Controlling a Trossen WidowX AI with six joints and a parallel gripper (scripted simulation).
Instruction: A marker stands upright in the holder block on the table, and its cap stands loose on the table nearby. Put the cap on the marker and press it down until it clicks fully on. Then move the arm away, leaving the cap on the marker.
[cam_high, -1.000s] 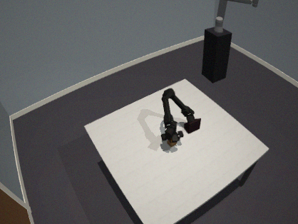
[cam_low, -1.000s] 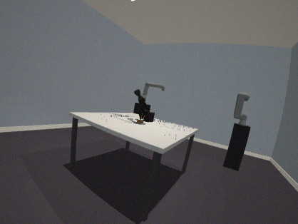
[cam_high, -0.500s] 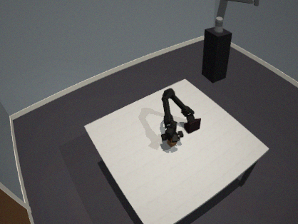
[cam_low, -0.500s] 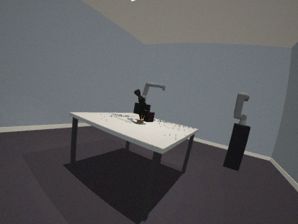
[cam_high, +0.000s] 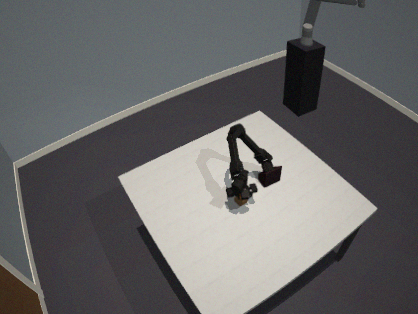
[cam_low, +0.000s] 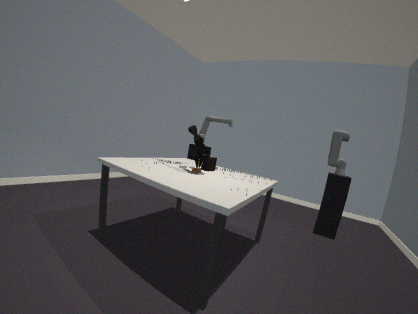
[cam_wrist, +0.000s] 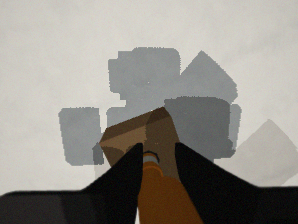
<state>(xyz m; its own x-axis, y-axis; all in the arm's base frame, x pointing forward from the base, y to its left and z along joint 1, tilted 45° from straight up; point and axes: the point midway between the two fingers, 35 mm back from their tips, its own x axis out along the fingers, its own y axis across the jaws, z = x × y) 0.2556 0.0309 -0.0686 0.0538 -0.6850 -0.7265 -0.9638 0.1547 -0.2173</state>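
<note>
My gripper tip is 5 cm below the orange cap and 1 cm to the left of it. Also, from my gripper tip: holder block 4 cm below, 2 cm to the right, 1 cm behind.
</note>
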